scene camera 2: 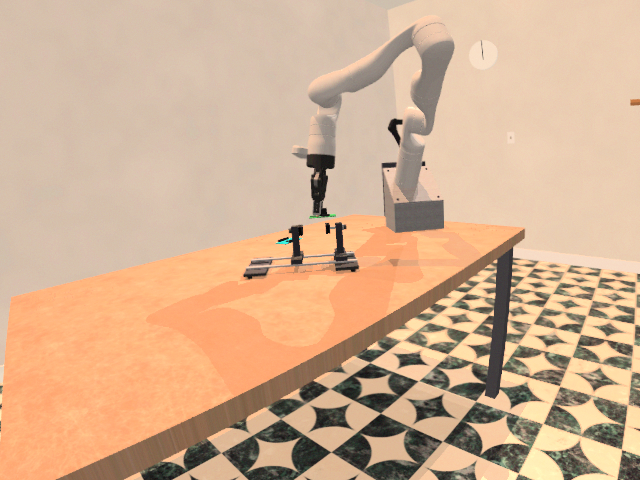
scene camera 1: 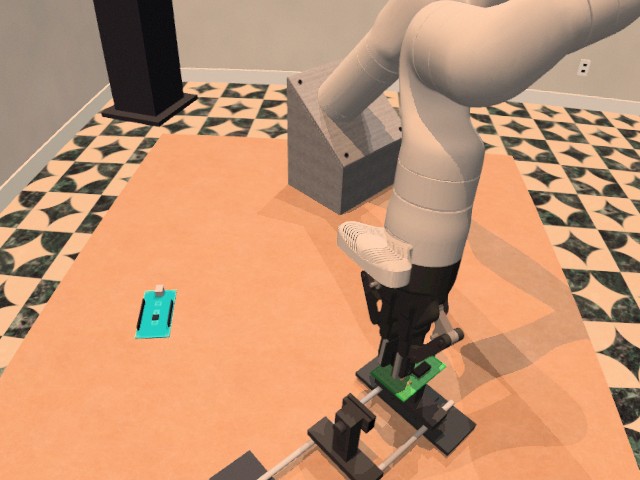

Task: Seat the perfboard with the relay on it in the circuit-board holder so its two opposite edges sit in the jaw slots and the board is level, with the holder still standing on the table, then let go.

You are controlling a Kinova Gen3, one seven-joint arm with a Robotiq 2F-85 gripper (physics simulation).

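Seen in the pictures: gripper, fingertip midpoint: (scene camera 2: 317,215) (scene camera 1: 393,369); arm's base, origin of the base link: (scene camera 2: 405,180) (scene camera 1: 338,101).
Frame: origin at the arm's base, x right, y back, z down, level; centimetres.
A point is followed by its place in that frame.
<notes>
My gripper (scene camera 1: 397,369) {x -24.2, y -53.7, z 4.8 cm} (scene camera 2: 317,213) {x -24.2, y -53.7, z 4.8 cm} points down and is shut on the green perfboard (scene camera 1: 400,386) {x -25.5, y -55.5, z 5.0 cm} (scene camera 2: 323,216) {x -27.7, y -53.7, z 4.9 cm}, which carries a black relay (scene camera 1: 422,369) {x -27.2, y -52.8, z 4.5 cm}. The board looks roughly level and is held in the air above the height of the jaws in scene camera 2. The circuit-board holder (scene camera 1: 347,436) {x -21.5, y -60.4, z 9.7 cm} (scene camera 2: 339,243) {x -27.8, y -49.5, z 12.8 cm} stands on the table with two black jaw posts on two metal rods. In scene camera 1 the board covers the far jaw post, while the near jaw shows. The board is apart from the jaws in scene camera 2.
A cyan circuit board (scene camera 1: 156,322) {x 13.1, y -48.0, z 18.9 cm} (scene camera 2: 283,241) {x 14.3, y -48.5, z 18.9 cm} lies on the table (scene camera 1: 217,206) {x 19.3, y -16.9, z 19.1 cm} (scene camera 2: 129,361) {x -52.6, y -105.5, z 19.1 cm}, at the left in scene camera 1. The grey robot base block (scene camera 1: 315,149) {x 1.8, y -7.5, z 7.2 cm} (scene camera 2: 418,215) {x -8.8, y -2.0, z 13.1 cm} stands at the back. A black pillar (scene camera 1: 139,56) rises beyond the table's far left corner.
</notes>
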